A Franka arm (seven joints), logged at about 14 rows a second.
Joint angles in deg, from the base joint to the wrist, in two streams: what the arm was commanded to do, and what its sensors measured. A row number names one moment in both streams.
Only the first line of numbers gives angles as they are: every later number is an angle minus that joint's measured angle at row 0.
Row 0, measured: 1.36 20.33 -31.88 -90.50 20.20 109.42 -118.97
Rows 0 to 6, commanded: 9.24 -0.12 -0.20 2.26 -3.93 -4.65 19.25; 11.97 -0.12 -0.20 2.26 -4.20 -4.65 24.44; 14.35 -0.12 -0.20 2.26 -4.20 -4.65 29.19; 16.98 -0.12 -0.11 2.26 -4.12 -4.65 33.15; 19.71 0.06 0.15 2.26 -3.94 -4.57 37.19; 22.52 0.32 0.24 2.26 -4.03 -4.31 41.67; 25.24 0.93 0.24 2.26 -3.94 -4.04 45.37
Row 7, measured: 19.54 0.09 0.57 1.30 -3.16 -3.08 35.69
